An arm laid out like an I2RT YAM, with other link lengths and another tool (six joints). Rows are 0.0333 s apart.
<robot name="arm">
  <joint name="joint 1" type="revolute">
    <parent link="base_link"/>
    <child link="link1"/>
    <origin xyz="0 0 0.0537" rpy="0 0 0"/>
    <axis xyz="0 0 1"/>
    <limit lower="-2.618" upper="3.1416"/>
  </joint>
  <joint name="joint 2" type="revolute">
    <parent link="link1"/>
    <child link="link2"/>
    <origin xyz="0.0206 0.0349 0.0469" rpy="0 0 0"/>
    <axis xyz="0 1 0"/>
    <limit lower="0" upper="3.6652"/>
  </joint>
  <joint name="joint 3" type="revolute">
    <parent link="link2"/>
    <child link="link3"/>
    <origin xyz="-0.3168 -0.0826 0" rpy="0 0 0"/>
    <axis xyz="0 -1 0"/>
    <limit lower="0" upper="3.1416"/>
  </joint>
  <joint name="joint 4" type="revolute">
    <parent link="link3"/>
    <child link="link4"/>
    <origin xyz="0.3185 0.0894 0.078" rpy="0 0 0"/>
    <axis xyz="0 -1 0"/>
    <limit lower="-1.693" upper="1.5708"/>
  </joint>
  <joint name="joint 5" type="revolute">
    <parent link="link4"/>
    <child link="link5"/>
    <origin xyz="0.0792 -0.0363 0.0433" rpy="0 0 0"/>
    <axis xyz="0 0 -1"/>
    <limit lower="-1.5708" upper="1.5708"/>
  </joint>
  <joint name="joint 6" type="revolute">
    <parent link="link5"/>
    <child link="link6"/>
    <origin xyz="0.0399 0 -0.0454" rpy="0 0 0"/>
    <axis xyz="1 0 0"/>
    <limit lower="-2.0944" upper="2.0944"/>
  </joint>
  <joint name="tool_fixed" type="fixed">
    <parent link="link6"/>
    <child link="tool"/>
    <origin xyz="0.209 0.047 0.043" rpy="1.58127 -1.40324 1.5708"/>
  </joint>
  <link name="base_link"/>
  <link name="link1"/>
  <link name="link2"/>
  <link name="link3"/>
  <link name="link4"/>
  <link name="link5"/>
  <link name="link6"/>
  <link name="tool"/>
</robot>
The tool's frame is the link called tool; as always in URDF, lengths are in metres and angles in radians.
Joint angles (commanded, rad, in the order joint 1, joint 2, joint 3, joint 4, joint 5, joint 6), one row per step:
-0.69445 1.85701 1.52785 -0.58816 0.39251 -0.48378
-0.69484 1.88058 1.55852 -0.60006 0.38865 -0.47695
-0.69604 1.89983 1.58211 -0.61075 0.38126 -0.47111
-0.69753 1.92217 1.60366 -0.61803 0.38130 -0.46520
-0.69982 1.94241 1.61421 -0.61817 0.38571 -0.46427
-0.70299 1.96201 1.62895 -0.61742 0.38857 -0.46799
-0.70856 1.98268 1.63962 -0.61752 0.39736 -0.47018
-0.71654 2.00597 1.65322 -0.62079 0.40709 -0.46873
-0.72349 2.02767 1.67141 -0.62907 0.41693 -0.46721
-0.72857 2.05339 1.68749 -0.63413 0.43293 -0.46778
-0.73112 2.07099 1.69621 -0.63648 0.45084 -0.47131
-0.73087 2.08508 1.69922 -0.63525 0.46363 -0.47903
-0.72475 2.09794 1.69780 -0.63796 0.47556 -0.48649
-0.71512 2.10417 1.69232 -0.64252 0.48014 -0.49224
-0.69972 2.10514 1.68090 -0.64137 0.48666 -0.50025
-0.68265 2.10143 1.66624 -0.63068 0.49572 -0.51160
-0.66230 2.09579 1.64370 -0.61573 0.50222 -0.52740
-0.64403 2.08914 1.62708 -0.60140 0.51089 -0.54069
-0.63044 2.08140 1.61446 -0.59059 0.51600 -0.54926
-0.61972 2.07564 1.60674 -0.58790 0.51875 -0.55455
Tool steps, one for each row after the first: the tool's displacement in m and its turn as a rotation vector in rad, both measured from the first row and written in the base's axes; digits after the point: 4 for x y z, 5 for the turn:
0.0054 -0.0037 -0.0007 0.00671 -0.00273 -0.00307
0.0096 -0.0059 -0.0025 0.01641 -0.00539 -0.00416
0.0126 -0.0098 -0.0066 0.02263 -0.00300 -0.01011
0.0132 -0.0138 -0.0139 0.02634 0.00618 -0.01581
0.0146 -0.0187 -0.0187 0.02654 0.01316 -0.01794
0.0127 -0.0249 -0.0264 0.02722 0.02679 -0.02710
0.0094 -0.0325 -0.0348 0.02983 0.04074 -0.04186
0.0065 -0.0396 -0.0409 0.03165 0.05386 -0.05561
0.0033 -0.0467 -0.0499 0.03113 0.07389 -0.06933
-0.0003 -0.0518 -0.0569 0.02672 0.09431 -0.07925
-0.0023 -0.0539 -0.0642 0.02402 0.11378 -0.08021
-0.0031 -0.0515 -0.0737 0.02607 0.13825 -0.07466
-0.0020 -0.0451 -0.0813 0.03213 0.15719 -0.06265
0.0013 -0.0362 -0.0874 0.03290 0.17486 -0.04436
0.0060 -0.0279 -0.0902 0.02450 0.18752 -0.02373
0.0112 -0.0165 -0.0953 0.01781 0.20296 0.00501
0.0165 -0.0077 -0.0967 0.00619 0.21288 0.02815
0.0207 -0.0010 -0.0960 -0.00315 0.21648 0.04488
0.0235 0.0050 -0.0957 -0.00716 0.22078 0.05792

